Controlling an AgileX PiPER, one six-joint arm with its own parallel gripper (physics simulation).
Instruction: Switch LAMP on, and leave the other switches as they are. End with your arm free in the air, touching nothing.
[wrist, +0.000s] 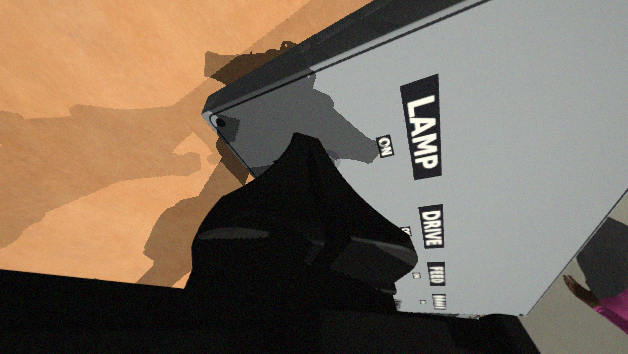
Note:
I see my gripper (301, 151) and a grey switch panel (488, 139).

